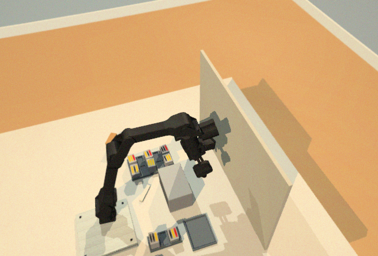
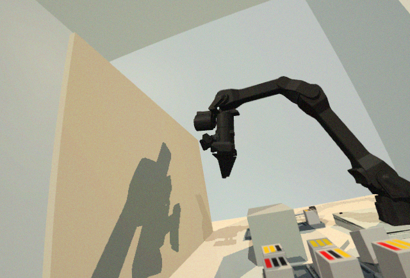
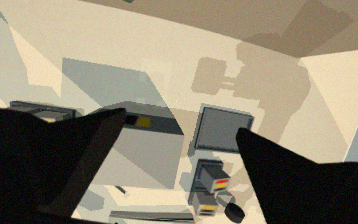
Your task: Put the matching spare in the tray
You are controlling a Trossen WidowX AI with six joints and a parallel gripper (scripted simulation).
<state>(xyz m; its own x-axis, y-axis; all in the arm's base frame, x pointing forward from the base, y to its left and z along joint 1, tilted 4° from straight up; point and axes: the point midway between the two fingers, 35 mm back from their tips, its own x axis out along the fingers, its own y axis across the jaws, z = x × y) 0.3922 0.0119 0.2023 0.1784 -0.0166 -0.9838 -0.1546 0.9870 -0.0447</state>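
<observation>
Right now my gripper tip is 23 cm past the thin stick, 6 cm to the right of it and 20 cm above it. The rest, counted from my gripper tip: mounted unit: 10 cm behind, 4 cm to the left, 15 cm below; then tan wall panel: 14 cm ahead, 7 cm to the left, 2 cm above; then small rack: 18 cm behind, 16 cm to the right, 20 cm below.
</observation>
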